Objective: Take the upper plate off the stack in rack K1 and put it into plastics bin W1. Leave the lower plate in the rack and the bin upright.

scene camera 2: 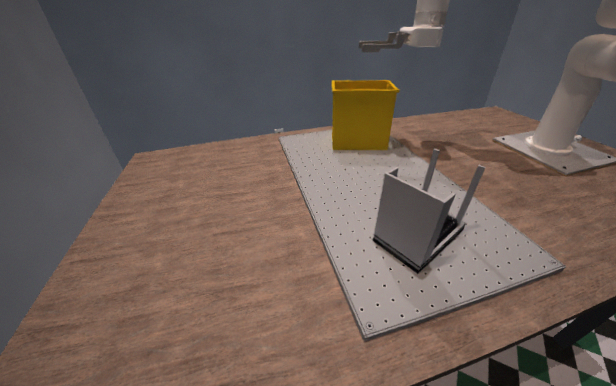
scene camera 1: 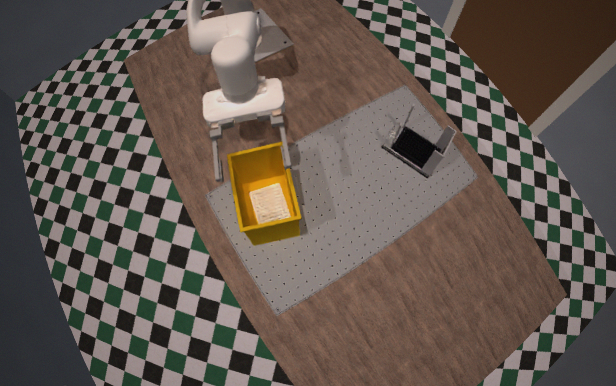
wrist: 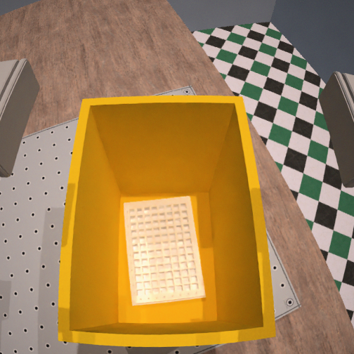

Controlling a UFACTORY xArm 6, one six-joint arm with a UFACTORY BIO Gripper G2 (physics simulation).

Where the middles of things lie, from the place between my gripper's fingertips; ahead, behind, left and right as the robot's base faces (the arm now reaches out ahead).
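The yellow plastics bin W1 [scene camera 1: 252, 169] is 19 cm below my hand, 1 cm behind it and 1 cm to the left of it. Going by their middles, the yellow plastics bin W1 is the nearest to my hand of the things named here. I also see the pale plate [scene camera 1: 269, 204], and that plate is 27 cm below my hand, 1 cm behind it and 1 cm to the left of it.
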